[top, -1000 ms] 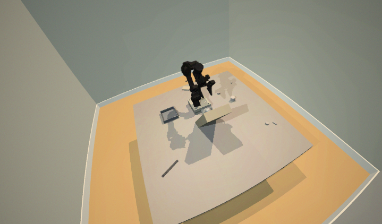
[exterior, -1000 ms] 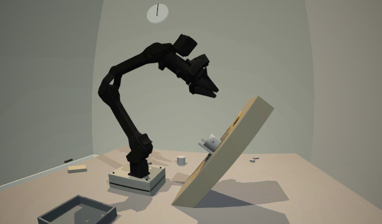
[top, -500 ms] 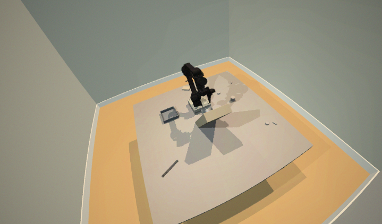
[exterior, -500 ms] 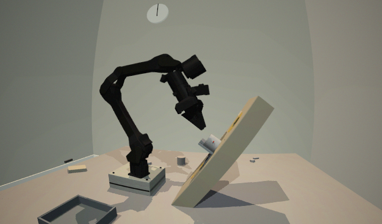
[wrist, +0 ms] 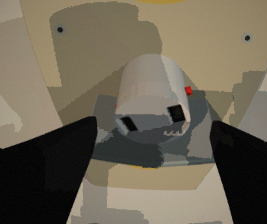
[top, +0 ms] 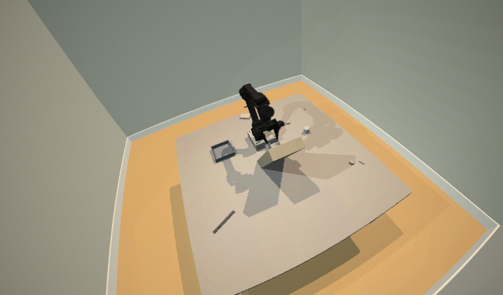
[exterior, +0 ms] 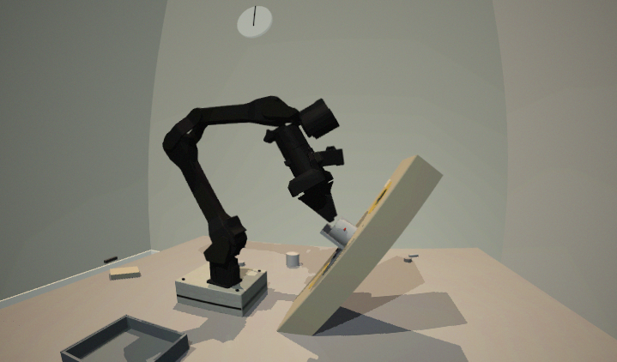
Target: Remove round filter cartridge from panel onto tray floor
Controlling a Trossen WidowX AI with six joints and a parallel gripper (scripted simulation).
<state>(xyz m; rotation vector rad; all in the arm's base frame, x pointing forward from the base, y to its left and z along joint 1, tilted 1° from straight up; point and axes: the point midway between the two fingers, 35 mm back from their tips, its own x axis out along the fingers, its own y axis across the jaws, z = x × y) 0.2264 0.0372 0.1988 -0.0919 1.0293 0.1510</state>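
Right now the round grey filter cartridge is 20 mm ahead of my gripper tip and 20 mm below it. Also, from my gripper tip: tray: 250 mm behind, 330 mm to the right, 210 mm below; then tan block: 610 mm behind, 80 mm to the right, 220 mm below; then tan service panel: 60 mm ahead, 10 mm to the left, 40 mm below.
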